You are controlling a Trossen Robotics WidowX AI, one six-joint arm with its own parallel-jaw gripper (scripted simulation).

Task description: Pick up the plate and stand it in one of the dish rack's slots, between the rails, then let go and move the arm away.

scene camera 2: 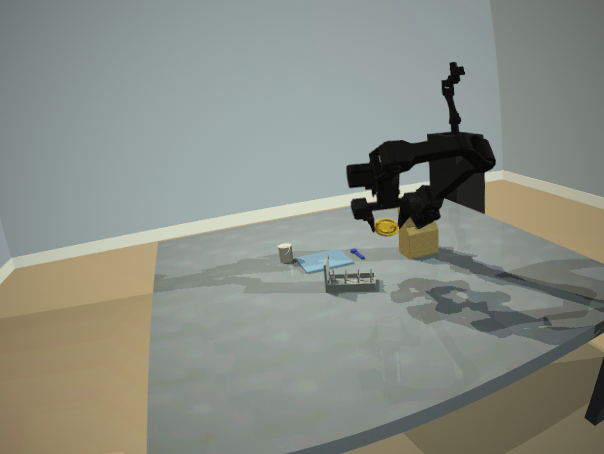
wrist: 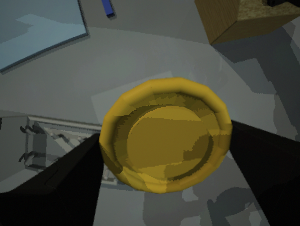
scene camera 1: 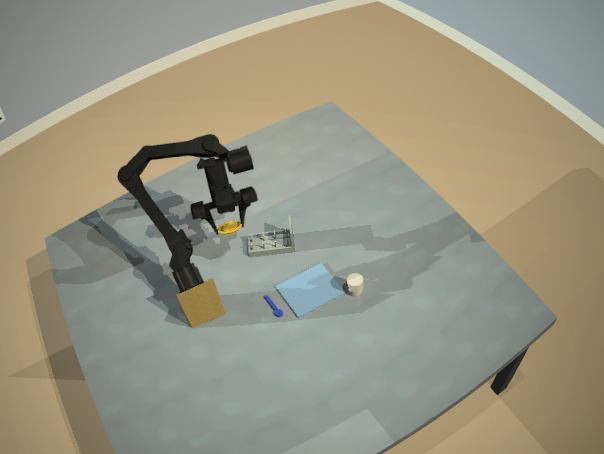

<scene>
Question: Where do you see a light blue mat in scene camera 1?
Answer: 313, 288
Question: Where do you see a light blue mat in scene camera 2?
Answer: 312, 263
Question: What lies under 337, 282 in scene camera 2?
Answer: A grey dish rack.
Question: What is my gripper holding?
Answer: A yellow plate.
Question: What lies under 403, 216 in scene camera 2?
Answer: My gripper.
</scene>
